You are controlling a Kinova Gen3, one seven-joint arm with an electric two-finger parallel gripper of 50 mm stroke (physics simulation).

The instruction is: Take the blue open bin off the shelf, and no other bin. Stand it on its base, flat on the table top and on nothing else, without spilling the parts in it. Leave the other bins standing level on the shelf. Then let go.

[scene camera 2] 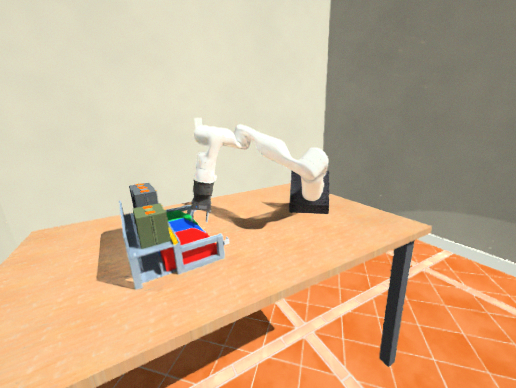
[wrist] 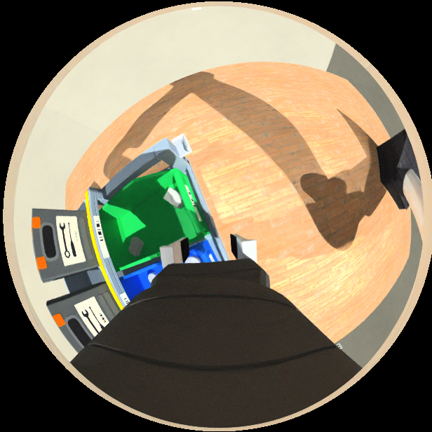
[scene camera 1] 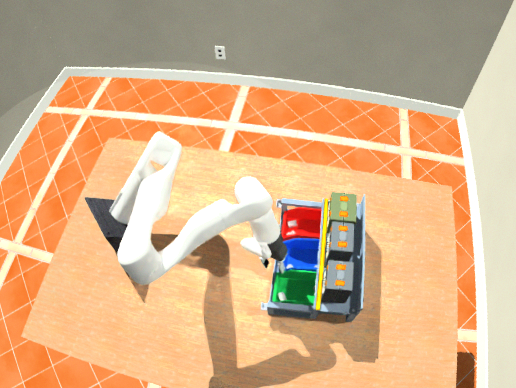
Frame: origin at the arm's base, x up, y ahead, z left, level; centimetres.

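Seen in the pictures: gripper, between the fingertips: (scene camera 2: 199, 221) (scene camera 1: 274, 268); arm's base, origin of its link: (scene camera 2: 311, 192) (scene camera 1: 122, 215).
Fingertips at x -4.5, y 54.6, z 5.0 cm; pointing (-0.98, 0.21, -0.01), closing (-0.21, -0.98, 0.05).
Note:
Offsets run from my fingertips to a thing's middle. "pt": to the spot under its first point. Level surfaces: height alone.
The blue open bin @[pt dx -4.3, dy +6.0, dz +9.6 cm] (scene camera 1: 302, 254) (scene camera 2: 184, 225) (wrist: 137, 286) sits in the shelf @[pt dx +3.4, dy +0.0, dz +23.9 cm] (scene camera 1: 302, 202) (scene camera 2: 177, 260) (wrist: 135, 168), between the green bin @[pt dx -4.2, dy +9.6, dz -1.6 cm] (scene camera 1: 300, 287) (scene camera 2: 179, 215) (wrist: 155, 220) and the red bin @[pt dx -4.3, dy +2.1, dz +21.9 cm] (scene camera 1: 304, 220) (scene camera 2: 192, 238). Pale parts show in the blue bin in the wrist view; the gripper body hides much of it there. My gripper (scene camera 1: 274, 265) (scene camera 2: 200, 215) (wrist: 209, 244) is open and empty, pointing down at the shelf's front edge near the blue bin. One finger is on the bin side, the other on the table side. Their exact height over the rim is unclear.
Behind a yellow strip @[dx +5.5, dy +12.3, dz +8.7 cm] (scene camera 1: 322, 255), an olive case @[dx +9.9, dy +13.9, dz +20.8 cm] (scene camera 1: 350, 206) (scene camera 2: 152, 227) and two grey cases @[dx +11.6, dy +16.5, dz +9.2 cm] (scene camera 1: 336, 240) @[dx +11.1, dy +19.6, dz -1.6 cm] (scene camera 1: 337, 285) stand on the shelf's back part. The wooden table @[dx -5.1 cm] (scene camera 1: 415, 280) (scene camera 2: 300, 250) (wrist: 240, 165) extends in front of the shelf toward the arm's black base (scene camera 2: 310, 204).

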